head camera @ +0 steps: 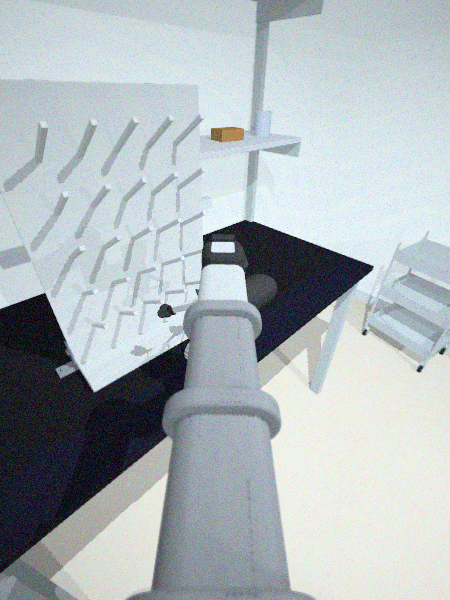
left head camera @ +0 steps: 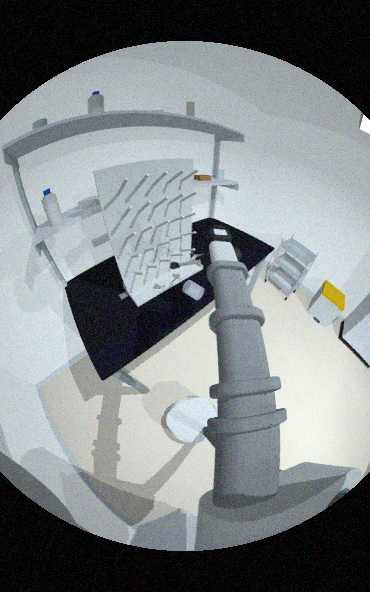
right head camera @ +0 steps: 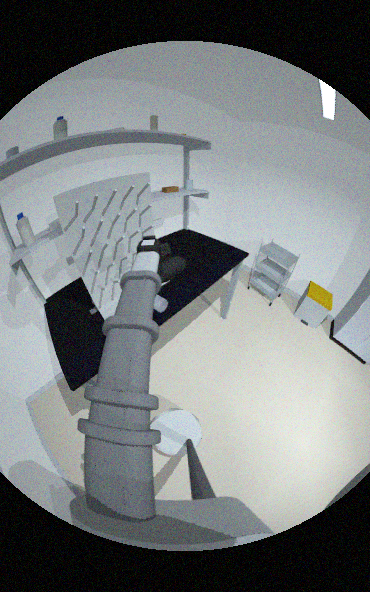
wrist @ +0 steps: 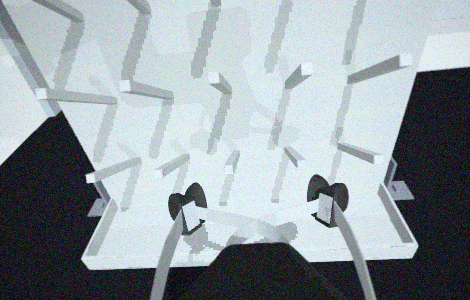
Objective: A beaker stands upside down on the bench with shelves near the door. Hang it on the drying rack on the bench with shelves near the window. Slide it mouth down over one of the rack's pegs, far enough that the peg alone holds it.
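Places are measured from the robot's base along level axes (x ahead, y left, z up), in centimetres.
Where they show: gripper, fingertip midpoint: [head camera: 179, 303] [left head camera: 180, 260] [wrist: 256, 195]; robot's base at its link origin: [left head camera: 191, 418] [right head camera: 175, 430].
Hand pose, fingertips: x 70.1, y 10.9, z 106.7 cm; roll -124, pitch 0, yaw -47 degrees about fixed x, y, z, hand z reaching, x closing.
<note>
Each offset is from my fingertips to the centre of the thing. "*": to the spot under its first point. Level surfaces: height alone.
The beaker @(dx -5.3, dy -6.4, dz -14.1 cm) [left head camera: 193, 290] [right head camera: 160, 303] is a pale, clear cup on the black bench top in front of the drying rack. It seems to lie on its side, off the pegs; in the head camera a sliver of it [head camera: 187, 350] shows beside the arm. The white drying rack [head camera: 100, 95] [left head camera: 145, 169] [right head camera: 65, 201] [wrist: 145, 263] has rows of pegs and a bottom tray. My gripper [wrist: 256, 195] [head camera: 181, 301] [left head camera: 187, 261] is open and empty, its dark fingertips spread in front of the lowest pegs, above the tray. The beaker does not show in the wrist view.
The black bench @(dz -18.0 cm) [head camera: 310, 270] [left head camera: 110, 335] [right head camera: 215, 255] carries the rack. A shelf behind holds an orange box @(* dx +68.1, dy -12.5, dz +30.2 cm) [head camera: 227, 134] and a pale blue cup @(* dx +83.0, dy -27.8, dz +32.7 cm) [head camera: 263, 123]. A wire cart @(* dx +100.0, dy -151.7, dz -69.6 cm) [left head camera: 291, 265] [right head camera: 274, 272] stands to the right. A round white stool [left head camera: 190, 419] [right head camera: 177, 431] stands near the robot's base.
</note>
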